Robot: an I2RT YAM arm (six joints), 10 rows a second.
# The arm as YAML. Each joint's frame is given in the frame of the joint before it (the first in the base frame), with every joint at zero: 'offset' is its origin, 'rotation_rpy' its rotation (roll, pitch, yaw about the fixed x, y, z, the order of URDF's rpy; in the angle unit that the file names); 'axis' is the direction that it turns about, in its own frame. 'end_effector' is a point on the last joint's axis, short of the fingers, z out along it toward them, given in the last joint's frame.
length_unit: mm
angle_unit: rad
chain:
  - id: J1
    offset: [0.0, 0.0, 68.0]
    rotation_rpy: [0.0, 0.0, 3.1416]
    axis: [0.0, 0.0, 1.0]
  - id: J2
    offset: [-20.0, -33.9, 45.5]
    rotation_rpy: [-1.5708, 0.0, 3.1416]
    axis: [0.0, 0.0, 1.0]
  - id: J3
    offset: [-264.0, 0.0, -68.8]
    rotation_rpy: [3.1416, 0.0, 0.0]
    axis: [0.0, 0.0, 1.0]
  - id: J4
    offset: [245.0, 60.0, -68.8]
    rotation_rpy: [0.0, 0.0, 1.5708]
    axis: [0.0, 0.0, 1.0]
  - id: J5
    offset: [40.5, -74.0, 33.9]
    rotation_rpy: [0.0, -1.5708, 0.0]
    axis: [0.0, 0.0, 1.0]
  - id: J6
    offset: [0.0, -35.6, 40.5]
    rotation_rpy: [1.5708, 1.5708, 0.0]
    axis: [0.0, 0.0, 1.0]
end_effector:
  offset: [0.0, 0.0, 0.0]
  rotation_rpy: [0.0, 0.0, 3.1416]
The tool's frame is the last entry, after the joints.
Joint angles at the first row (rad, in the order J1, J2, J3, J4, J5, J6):
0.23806 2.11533 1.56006 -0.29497 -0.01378 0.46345
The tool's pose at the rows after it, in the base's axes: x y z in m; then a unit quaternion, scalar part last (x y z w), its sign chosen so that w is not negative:
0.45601 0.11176 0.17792 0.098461 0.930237 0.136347 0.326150
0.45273 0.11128 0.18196 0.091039 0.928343 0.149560 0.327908
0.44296 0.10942 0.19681 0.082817 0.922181 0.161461 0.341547
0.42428 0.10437 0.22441 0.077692 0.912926 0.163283 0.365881
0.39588 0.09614 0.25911 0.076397 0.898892 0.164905 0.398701
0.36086 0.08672 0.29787 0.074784 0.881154 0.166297 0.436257
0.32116 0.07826 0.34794 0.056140 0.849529 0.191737 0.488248
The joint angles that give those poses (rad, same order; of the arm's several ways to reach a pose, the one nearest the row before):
0.23769 2.11841 1.56080 -0.29125 -0.03493 0.46178
0.23619 2.09867 1.54259 -0.27951 -0.06313 0.45602
0.23583 2.03750 1.49972 -0.26158 -0.08119 0.44795
0.23525 1.92750 1.43930 -0.26059 -0.07307 0.43690
0.23319 1.77611 1.36071 -0.26453 -0.05774 0.43034
0.23208 1.60512 1.29503 -0.28972 -0.03916 0.42208
0.23165 1.42469 1.27431 -0.31723 -0.06836 0.40570

